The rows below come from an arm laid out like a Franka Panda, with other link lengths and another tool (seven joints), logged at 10 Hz.
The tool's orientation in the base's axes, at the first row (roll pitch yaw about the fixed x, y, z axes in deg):
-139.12, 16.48, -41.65
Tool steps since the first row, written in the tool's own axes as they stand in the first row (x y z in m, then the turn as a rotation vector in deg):
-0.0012, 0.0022, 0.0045, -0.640, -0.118, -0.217
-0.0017, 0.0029, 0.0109, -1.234, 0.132, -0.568
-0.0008, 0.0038, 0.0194, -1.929, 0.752, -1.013
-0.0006, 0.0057, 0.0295, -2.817, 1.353, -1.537
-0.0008, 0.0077, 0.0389, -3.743, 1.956, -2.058
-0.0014, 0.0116, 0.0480, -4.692, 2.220, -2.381
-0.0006, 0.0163, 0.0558, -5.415, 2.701, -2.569
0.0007, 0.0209, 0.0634, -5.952, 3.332, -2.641
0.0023, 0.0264, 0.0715, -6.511, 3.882, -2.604
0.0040, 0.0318, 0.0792, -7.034, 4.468, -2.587
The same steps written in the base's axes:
-0.0010, 0.0026, -0.0043, -0.443, 0.323, 0.413
-0.0001, 0.0067, -0.0092, -1.125, 0.369, 0.679
0.0023, 0.0111, -0.0162, -2.143, 0.257, 0.810
0.0040, 0.0165, -0.0248, -3.308, 0.227, 1.064
0.0052, 0.0217, -0.0328, -4.501, 0.222, 1.326
0.0047, 0.0261, -0.0417, -5.439, 0.506, 1.664
0.0044, 0.0284, -0.0505, -6.318, 0.636, 1.704
0.0045, 0.0304, -0.0593, -7.127, 0.654, 1.512
0.0044, 0.0320, -0.0691, -7.870, 0.790, 1.299
0.0042, 0.0334, -0.0785, -8.616, 0.876, 1.067

